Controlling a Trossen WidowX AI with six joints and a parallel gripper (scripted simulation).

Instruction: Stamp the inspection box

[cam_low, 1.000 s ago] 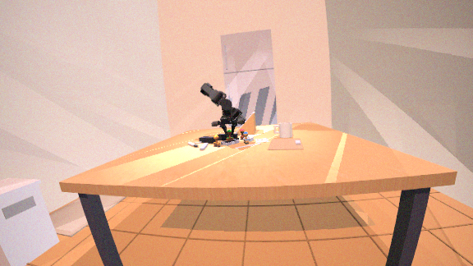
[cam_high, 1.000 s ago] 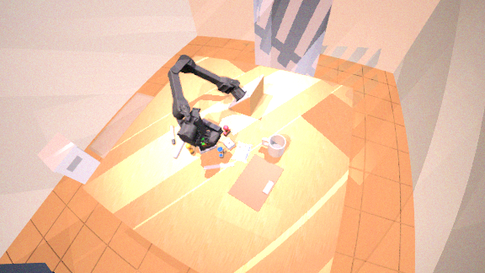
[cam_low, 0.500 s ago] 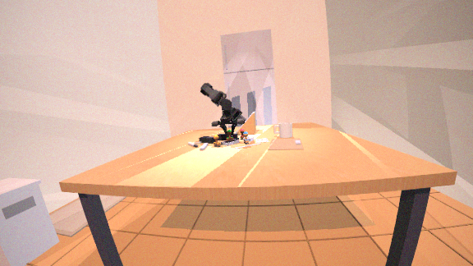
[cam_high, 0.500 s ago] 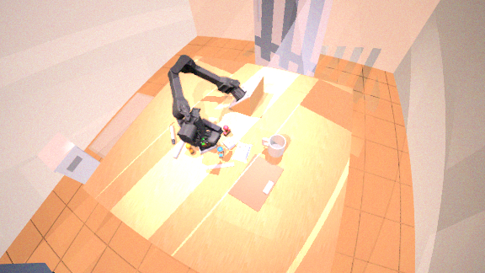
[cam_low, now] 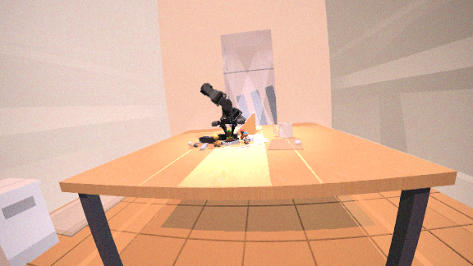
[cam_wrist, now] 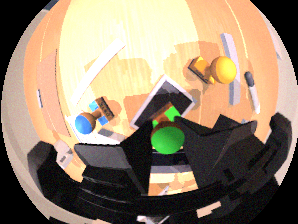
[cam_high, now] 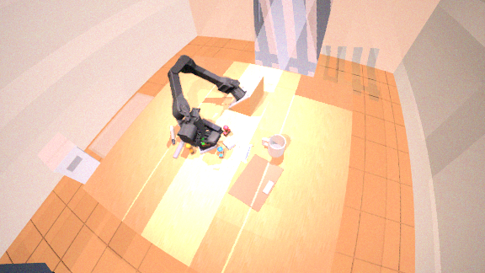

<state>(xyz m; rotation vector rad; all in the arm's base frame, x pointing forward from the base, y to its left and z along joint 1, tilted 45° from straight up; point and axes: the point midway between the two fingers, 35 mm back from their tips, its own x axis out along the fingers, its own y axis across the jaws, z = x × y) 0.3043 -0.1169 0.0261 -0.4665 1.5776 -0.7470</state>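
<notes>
My gripper tip is now 3 cm above the ink pad. From my gripper tip the other things lie so: green-knobbed stamp (right at my gripper tip); red stamp (10 cm behind, 8 cm to the left, 2 cm below); blue-knobbed stamp (2 cm ahead, 9 cm to the left, 2 cm below).
</notes>
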